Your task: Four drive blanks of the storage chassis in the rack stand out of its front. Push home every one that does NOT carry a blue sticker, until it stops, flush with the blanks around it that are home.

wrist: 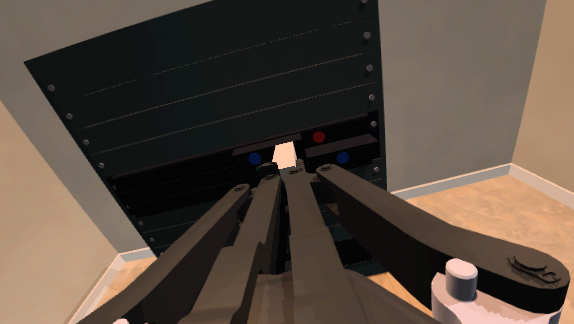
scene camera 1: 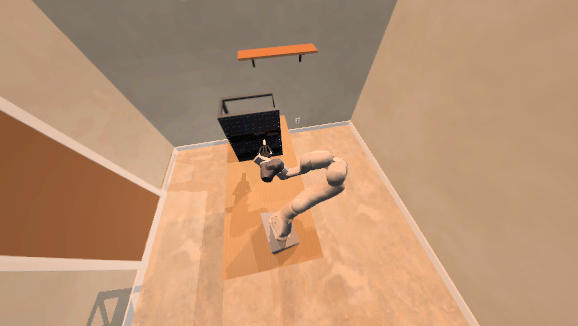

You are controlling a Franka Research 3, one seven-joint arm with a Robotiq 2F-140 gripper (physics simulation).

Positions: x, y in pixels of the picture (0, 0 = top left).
Labels:
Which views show the rack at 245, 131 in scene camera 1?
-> The wrist view and scene camera 1: all of them.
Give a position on a rack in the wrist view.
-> At 168, 146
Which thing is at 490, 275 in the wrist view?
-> The gripper.

